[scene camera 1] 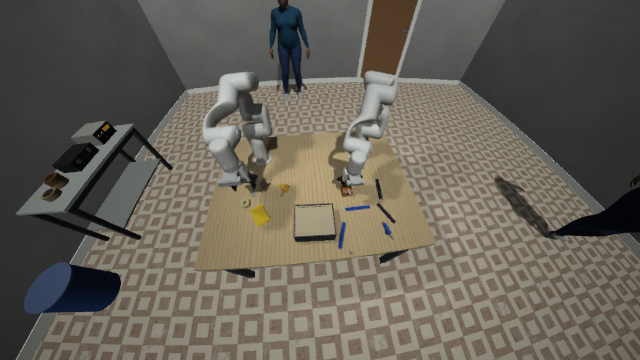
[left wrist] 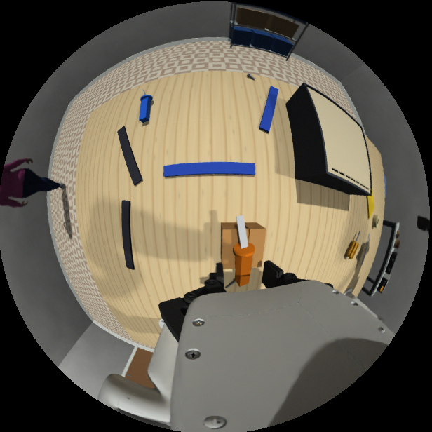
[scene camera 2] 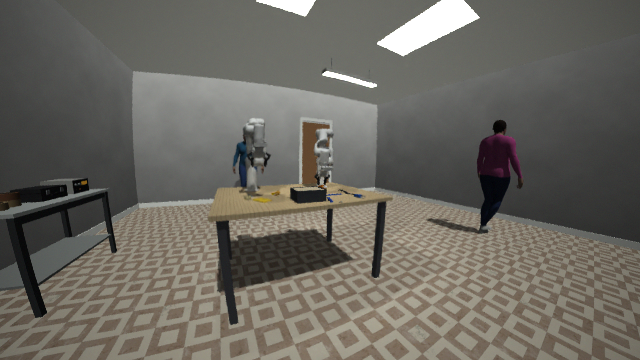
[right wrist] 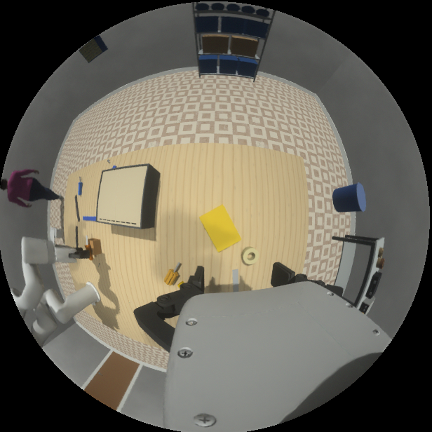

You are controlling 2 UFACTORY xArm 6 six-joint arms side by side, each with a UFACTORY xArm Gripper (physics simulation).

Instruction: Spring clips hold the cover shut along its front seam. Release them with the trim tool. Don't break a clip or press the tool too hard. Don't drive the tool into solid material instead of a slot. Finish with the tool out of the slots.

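Frame: origin at the left arm's base, x back, y right, z up, level; metres.
Seen in the pictures: left gripper, fingertip midpoint: [scene camera 2: 321, 184]; right gripper, fingertip midpoint: [scene camera 1: 245, 187] [scene camera 2: 258, 166]; right arm's base, link origin: [scene camera 1: 263, 159] [scene camera 2: 252, 190].
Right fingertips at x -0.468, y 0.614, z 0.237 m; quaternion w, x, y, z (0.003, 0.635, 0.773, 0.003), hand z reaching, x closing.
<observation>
Offsets run from my right fingertips to a thing's top centre.
The trim tool [left wrist: 243, 265], with an orange handle and flat grey blade, rests at a brown block [left wrist: 228, 245] [right wrist: 94, 247]. My left gripper [left wrist: 242, 272] [scene camera 1: 346, 183] is open, with its fingers apart on either side of the handle. My right gripper [right wrist: 239, 276] [scene camera 1: 244, 187] is open and empty above the table at the picture's left in scene camera 1. The black box {dx -0.072, dy -0.342, dz -0.154 m} [scene camera 1: 314, 238] [scene camera 2: 308, 195] [left wrist: 305, 140] has a beige cover {dx -0.076, dy -0.342, dz -0.157 m} [scene camera 1: 314, 220] [left wrist: 345, 142] [right wrist: 122, 195]. A row of dark slots [left wrist: 350, 180] [right wrist: 117, 221] runs along one cover edge. The clips inside are hidden.
Blue bars [left wrist: 210, 169] [left wrist: 269, 109], black bars [left wrist: 130, 155] [left wrist: 128, 235] and a blue-handled tool [left wrist: 145, 108] lie around the box and block. A yellow sheet [right wrist: 220, 228], a pale ring [right wrist: 250, 256], an orange-yellow tool [right wrist: 172, 275] and a grey strip [right wrist: 235, 279] lie near my right gripper.
</observation>
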